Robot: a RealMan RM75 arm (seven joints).
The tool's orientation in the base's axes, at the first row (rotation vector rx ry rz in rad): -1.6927, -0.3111, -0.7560
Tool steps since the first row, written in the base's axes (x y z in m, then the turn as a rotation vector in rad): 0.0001, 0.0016, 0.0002, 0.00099, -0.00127, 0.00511; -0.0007, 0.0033, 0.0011, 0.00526, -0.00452, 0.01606; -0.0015, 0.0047, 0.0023, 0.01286, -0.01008, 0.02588; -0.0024, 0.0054, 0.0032, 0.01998, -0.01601, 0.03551; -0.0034, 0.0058, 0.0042, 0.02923, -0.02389, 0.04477; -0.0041, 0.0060, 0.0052, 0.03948, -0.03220, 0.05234; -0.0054, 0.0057, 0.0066, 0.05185, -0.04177, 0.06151; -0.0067, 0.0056, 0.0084, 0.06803, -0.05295, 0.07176
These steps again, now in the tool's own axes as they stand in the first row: -0.0001, -0.0005, 0.0015, 0.00420, -0.00303, -0.00136; -0.0005, -0.0021, 0.0028, 0.01493, -0.00813, -0.00411; -0.0006, -0.0039, 0.0038, 0.02789, -0.00982, -0.00789; -0.0008, -0.0053, 0.0040, 0.04044, -0.01155, -0.01215; -0.0010, -0.0068, 0.0040, 0.05473, -0.01123, -0.01754; -0.0009, -0.0080, 0.0039, 0.06879, -0.00892, -0.02287; -0.0010, -0.0097, 0.0031, 0.08569, -0.00627, -0.02887; -0.0008, -0.0118, 0.0024, 0.10645, -0.00183, -0.03530
